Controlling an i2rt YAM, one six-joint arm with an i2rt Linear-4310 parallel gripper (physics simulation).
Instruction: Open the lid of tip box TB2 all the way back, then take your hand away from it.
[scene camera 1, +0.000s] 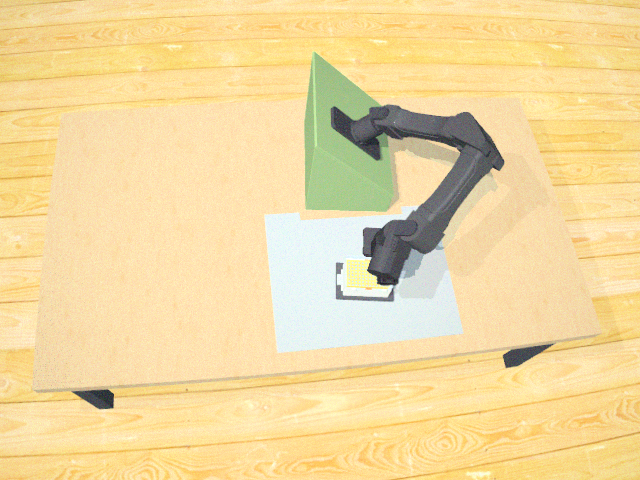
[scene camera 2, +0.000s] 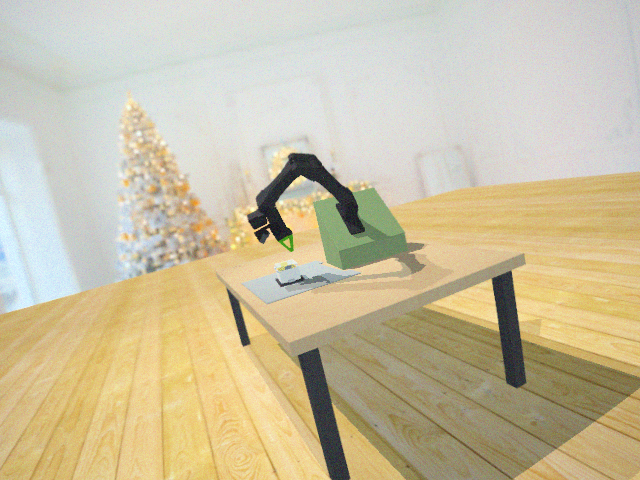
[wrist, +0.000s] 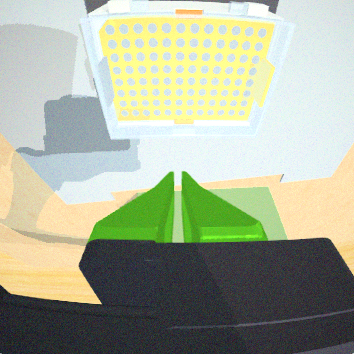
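Note:
The tip box is white with a yellow perforated rack and orange clasp; no TB2 label is readable. It sits upright in a dark holder. A clear lid appears to lie down over the rack, its outline framing the yellow in the wrist view; its exact angle is hard to tell. My gripper is shut, its green fingers empty. The fingertips are above the box in scene camera 2, apart from it. In scene camera 1 the hand hides the box's right part and the fingers.
The holder rests on a pale blue mat on the wooden table. Behind it stands the green sloped block bearing my arm's base. The arm arches to the right of the block in scene camera 1.

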